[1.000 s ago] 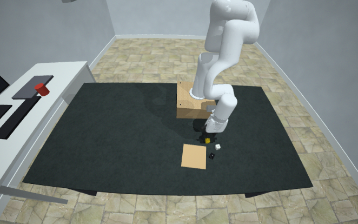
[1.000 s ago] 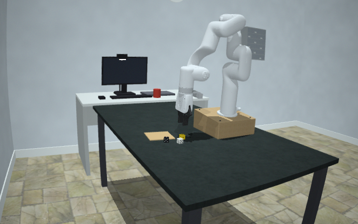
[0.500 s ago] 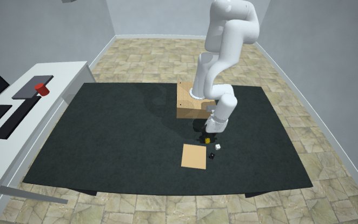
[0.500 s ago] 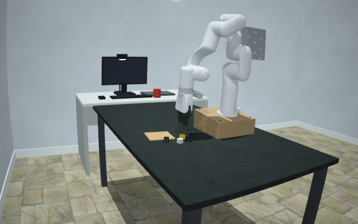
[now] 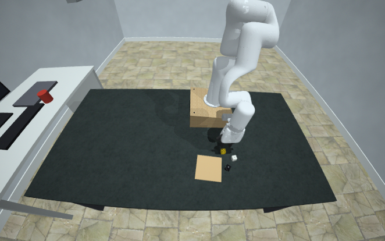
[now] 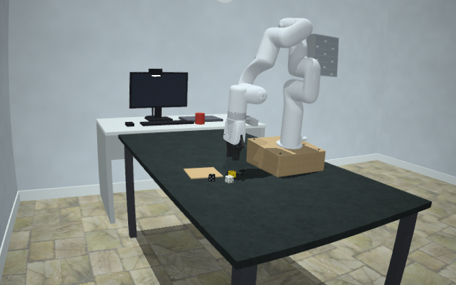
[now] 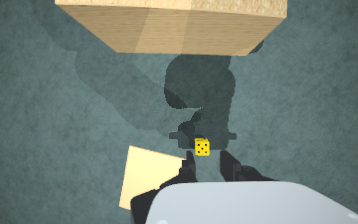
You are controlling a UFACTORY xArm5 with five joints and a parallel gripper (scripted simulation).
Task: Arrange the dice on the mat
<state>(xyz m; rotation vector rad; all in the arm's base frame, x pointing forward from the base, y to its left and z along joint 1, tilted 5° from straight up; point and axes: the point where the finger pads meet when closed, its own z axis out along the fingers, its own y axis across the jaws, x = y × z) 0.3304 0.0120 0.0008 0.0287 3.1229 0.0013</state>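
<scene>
Now: hand 9 cm above the yellow die. From my hand the other things lie so: black die: 10 cm ahead, 9 cm below; tan mat: 10 cm to the right, 10 cm below, 9 cm ahead; white die: 9 cm below, 5 cm to the left, 5 cm ahead.
</scene>
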